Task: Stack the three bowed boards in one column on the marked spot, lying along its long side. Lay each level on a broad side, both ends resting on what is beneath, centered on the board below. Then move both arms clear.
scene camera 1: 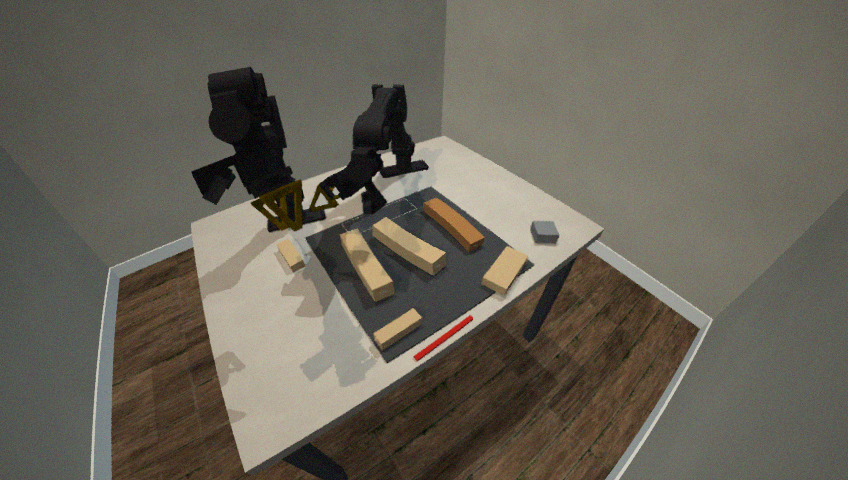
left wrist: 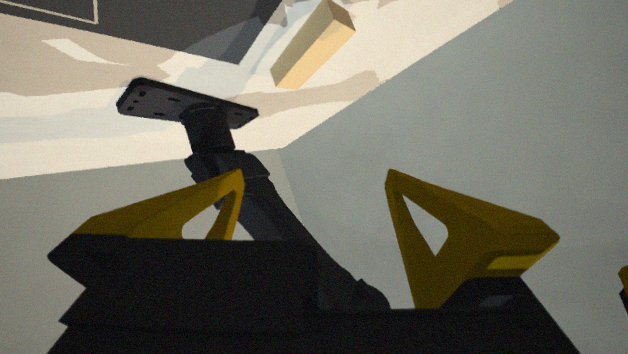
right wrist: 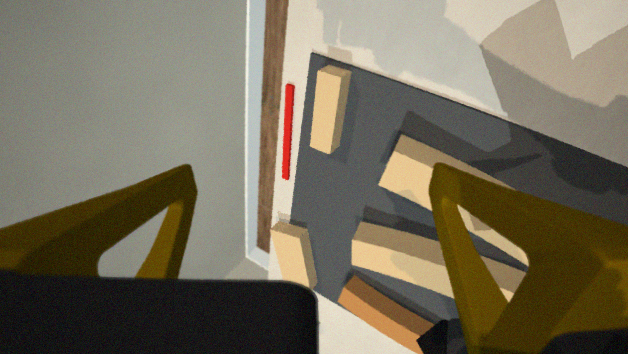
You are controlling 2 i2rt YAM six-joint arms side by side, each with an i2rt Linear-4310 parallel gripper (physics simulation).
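Places are measured from the left arm's base along level axes (x ahead, y left, z up), in metres.
Pixels of known places: left gripper, fingertip midpoint: [scene camera 1: 319,204] [left wrist: 314,176]; right gripper, fingertip midpoint: [scene camera 1: 291,229] [right wrist: 312,177]; left arm's base, origin of the base link: [scene camera 1: 403,169]; right arm's base, origin of the base link: [left wrist: 201,108].
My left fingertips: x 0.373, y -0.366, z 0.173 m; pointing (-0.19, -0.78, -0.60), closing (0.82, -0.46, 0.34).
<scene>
Ahead of a thing's pixels: the offset from my left fingertips to its middle. "spot": to the spot under its first point.
Three long bowed boards lie apart on the dark mat: a tan one {0.138 m down, 0.118 m ahead, 0.081 m left} [scene camera 1: 367,264] [right wrist: 407,167], a second tan one {0.138 m down, 0.095 m ahead, 0.214 m left} [scene camera 1: 407,245] [right wrist: 400,262] and an orange-brown one {0.149 m down, 0.045 m ahead, 0.381 m left} [scene camera 1: 453,223] [right wrist: 382,315]. The marked spot is a thin pale outline [scene camera 1: 380,217] [left wrist: 96,12] at the mat's back edge, with no board on it. My right gripper [scene camera 1: 282,208] [right wrist: 312,177] is open and empty, raised over the back left of the table. My left gripper [scene camera 1: 324,199] [left wrist: 314,176] is open and empty, raised near the mat's back edge beside the right one.
Tan blocks lie at the left [scene camera 1: 290,255] [left wrist: 314,47], the mat's front corner {spot: 0.138 m down, 0.345 m ahead, 0.098 m left} [scene camera 1: 398,328] [right wrist: 330,109] and its right corner {spot: 0.139 m down, 0.286 m ahead, 0.419 m left} [scene camera 1: 504,270] [right wrist: 295,255]. A red stick {0.170 m down, 0.390 m ahead, 0.195 m left} [scene camera 1: 443,337] [right wrist: 288,131] lies along the front edge. A grey block {0.155 m down, 0.186 m ahead, 0.646 m left} [scene camera 1: 544,231] sits at the right.
</scene>
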